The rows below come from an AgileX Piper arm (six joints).
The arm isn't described. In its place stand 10 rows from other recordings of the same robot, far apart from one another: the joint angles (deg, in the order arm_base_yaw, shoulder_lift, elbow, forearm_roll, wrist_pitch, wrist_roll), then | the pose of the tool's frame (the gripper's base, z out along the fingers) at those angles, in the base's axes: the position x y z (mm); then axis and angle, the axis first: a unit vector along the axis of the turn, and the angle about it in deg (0 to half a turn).
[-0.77, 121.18, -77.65, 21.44, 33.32, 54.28] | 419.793 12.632 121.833 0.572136 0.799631 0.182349 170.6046
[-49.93, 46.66, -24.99, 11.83, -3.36, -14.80] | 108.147 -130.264 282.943 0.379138 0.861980 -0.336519 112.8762
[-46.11, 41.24, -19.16, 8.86, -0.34, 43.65] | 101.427 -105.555 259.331 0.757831 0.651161 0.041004 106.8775
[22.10, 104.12, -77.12, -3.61, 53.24, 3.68] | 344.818 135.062 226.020 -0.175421 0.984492 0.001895 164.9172
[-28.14, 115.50, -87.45, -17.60, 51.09, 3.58] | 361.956 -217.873 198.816 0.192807 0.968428 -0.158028 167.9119
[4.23, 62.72, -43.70, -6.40, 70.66, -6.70] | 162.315 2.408 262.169 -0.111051 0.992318 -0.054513 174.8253
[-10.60, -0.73, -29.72, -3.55, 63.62, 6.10] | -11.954 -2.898 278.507 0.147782 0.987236 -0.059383 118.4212
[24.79, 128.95, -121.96, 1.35, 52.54, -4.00] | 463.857 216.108 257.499 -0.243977 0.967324 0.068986 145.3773
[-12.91, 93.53, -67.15, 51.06, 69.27, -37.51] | 314.931 -4.272 269.980 -0.041512 0.927592 0.371280 160.8129
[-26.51, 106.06, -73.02, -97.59, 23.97, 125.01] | 361.777 -221.406 250.428 0.551614 0.809038 -0.202928 116.2062
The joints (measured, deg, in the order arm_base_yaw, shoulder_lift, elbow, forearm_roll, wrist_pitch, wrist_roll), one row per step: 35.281, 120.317, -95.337, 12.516, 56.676, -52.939; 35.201, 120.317, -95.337, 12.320, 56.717, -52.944; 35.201, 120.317, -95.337, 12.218, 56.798, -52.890; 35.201, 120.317, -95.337, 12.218, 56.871, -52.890; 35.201, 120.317, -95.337, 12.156, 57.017, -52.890; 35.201, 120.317, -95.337, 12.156, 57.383, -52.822; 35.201, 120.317, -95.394, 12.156, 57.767, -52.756; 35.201, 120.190, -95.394, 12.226, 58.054, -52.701; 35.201, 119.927, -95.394, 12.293, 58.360, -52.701; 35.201, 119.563, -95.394, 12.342, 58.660, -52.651; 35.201, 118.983, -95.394, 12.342, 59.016, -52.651; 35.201, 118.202, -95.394, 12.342, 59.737, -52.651; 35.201, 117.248, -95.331, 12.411, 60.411, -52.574
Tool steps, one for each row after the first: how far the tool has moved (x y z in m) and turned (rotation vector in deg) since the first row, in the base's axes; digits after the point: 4 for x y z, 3 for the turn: 0.0004, -0.0007, -0.0001, -0.172, -0.073, 0.000; 0.0004, -0.0009, -0.0001, -0.286, -0.045, 0.000; 0.0003, -0.0010, -0.0001, -0.323, 0.016, 0.014; 0.0001, -0.0011, -0.0002, -0.444, 0.105, 0.065; -0.0004, -0.0014, -0.0003, -0.623, 0.431, 0.073; -0.0008, -0.0016, -0.0002, -0.778, 0.726, 0.087; -0.0013, -0.0018, 0.0007, -0.792, 0.916, 0.069; -0.0021, -0.0022, 0.0026, -0.743, 0.994, 0.108; -0.0029, -0.0026, 0.0053, -0.644, 0.989, 0.105; -0.0040, -0.0034, 0.0096, -0.491, 0.812, 0.177; -0.0060, -0.0046, 0.0153, -0.408, 0.777, 0.324; -0.0083, -0.0060, 0.0220, -0.180, 0.670, 0.369
